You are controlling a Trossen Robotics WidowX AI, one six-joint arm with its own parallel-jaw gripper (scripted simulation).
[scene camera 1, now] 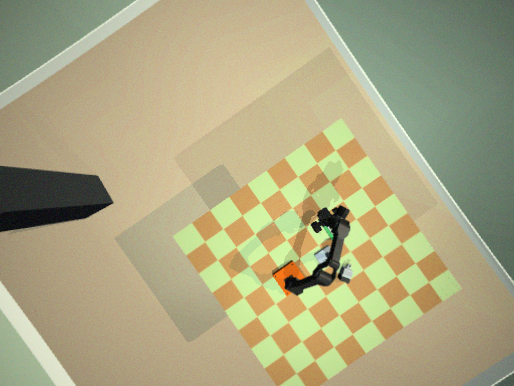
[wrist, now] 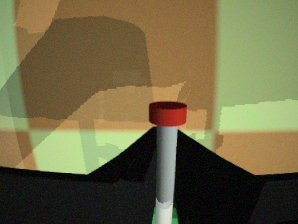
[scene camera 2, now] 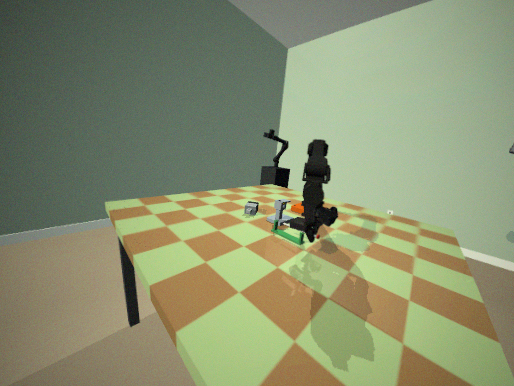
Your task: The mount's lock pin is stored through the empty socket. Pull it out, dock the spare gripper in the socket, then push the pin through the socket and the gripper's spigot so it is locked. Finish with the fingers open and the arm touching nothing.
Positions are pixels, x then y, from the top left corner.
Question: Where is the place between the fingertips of my gripper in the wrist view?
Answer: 163, 134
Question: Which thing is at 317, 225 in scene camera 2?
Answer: My gripper.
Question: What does my gripper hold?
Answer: A lock pin.
